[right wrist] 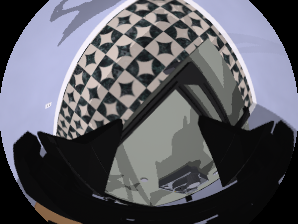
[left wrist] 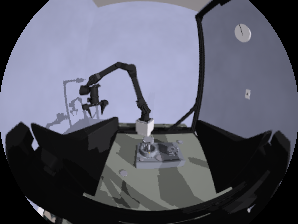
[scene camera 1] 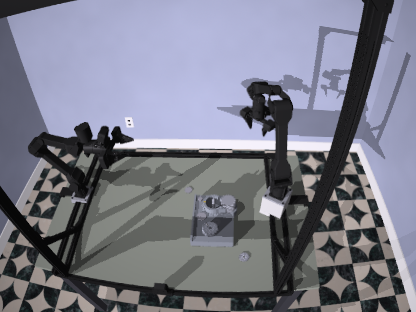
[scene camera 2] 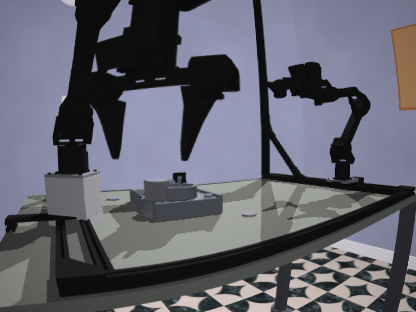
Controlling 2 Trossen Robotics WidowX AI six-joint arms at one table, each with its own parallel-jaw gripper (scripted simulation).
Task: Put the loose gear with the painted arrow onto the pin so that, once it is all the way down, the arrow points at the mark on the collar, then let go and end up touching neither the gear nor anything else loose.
Labels:
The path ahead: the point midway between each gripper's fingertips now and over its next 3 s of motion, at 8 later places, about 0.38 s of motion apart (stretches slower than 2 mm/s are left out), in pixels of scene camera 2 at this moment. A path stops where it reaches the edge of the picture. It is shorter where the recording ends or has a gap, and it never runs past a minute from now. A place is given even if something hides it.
My left gripper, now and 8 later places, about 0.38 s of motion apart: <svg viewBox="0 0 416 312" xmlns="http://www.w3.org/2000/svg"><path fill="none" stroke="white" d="M273 81L274 81L278 80L290 76L305 73L313 71L315 71L315 71L314 70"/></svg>
My right gripper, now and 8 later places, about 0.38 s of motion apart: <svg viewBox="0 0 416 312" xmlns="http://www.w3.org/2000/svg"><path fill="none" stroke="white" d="M147 160L155 160L187 162L224 164L221 166L198 168L175 169L164 170L165 173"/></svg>

